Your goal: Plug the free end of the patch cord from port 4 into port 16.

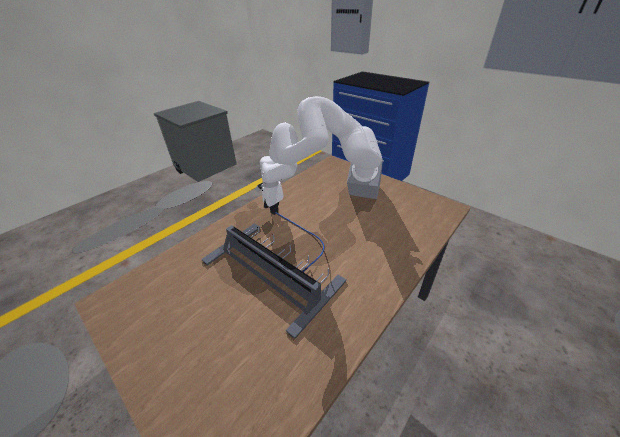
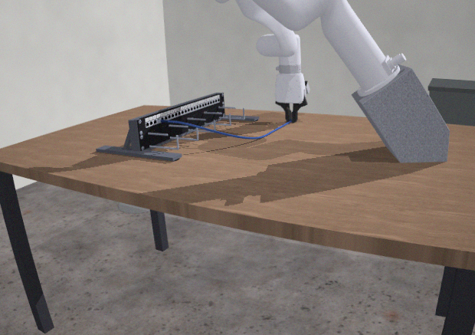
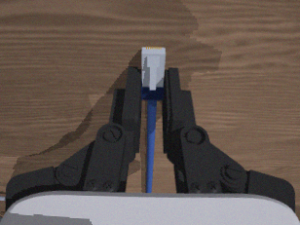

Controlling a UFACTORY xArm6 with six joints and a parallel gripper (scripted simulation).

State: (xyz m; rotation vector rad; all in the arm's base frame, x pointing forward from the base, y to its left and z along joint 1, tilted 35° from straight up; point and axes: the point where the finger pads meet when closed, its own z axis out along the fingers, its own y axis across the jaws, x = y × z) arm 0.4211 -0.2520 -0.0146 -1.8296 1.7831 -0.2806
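Right now my hand is 2 cm to the left of the plug and 1 cm above it.
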